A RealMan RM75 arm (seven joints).
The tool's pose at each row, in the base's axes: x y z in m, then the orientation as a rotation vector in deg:
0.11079, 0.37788, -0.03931, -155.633, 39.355, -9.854
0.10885, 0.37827, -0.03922, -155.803, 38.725, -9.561
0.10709, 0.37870, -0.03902, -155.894, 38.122, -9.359
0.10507, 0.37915, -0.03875, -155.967, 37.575, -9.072
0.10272, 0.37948, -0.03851, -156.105, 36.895, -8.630
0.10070, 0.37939, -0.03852, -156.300, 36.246, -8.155
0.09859, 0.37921, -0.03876, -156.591, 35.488, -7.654
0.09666, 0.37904, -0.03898, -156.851, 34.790, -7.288
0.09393, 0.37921, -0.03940, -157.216, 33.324, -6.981
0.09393, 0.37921, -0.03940, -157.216, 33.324, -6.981
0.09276, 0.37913, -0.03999, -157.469, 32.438, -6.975
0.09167, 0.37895, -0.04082, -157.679, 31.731, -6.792
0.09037, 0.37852, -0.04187, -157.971, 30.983, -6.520
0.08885, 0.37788, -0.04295, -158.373, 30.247, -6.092
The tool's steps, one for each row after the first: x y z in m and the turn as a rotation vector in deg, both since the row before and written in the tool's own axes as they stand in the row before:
-0.00188, 0.00050, -0.00035, -0.038, -0.279, -0.417
-0.00175, 0.00034, -0.00040, 0.038, -0.224, -0.393
-0.00199, 0.00040, -0.00050, 0.030, -0.276, -0.342
-0.00223, 0.00063, -0.00056, -0.020, -0.393, -0.425
-0.00176, 0.00092, -0.00038, -0.089, -0.400, -0.413
-0.00182, 0.00110, -0.00019, -0.163, -0.420, -0.501
-0.00167, 0.00100, -0.00016, -0.136, -0.321, -0.471
-0.00255, 0.00108, 0.00002, -0.071, -0.384, -1.010
0.00000, 0.00000, 0.00000, 0.000, 0.000, 0.000
-0.00104, 0.00071, 0.00036, -0.061, -0.103, -0.638
-0.00094, 0.00084, 0.00057, -0.078, -0.202, -0.489
-0.00105, 0.00120, 0.00067, -0.161, -0.257, -0.520
-0.00118, 0.00146, 0.00061, -0.289, -0.346, -0.512

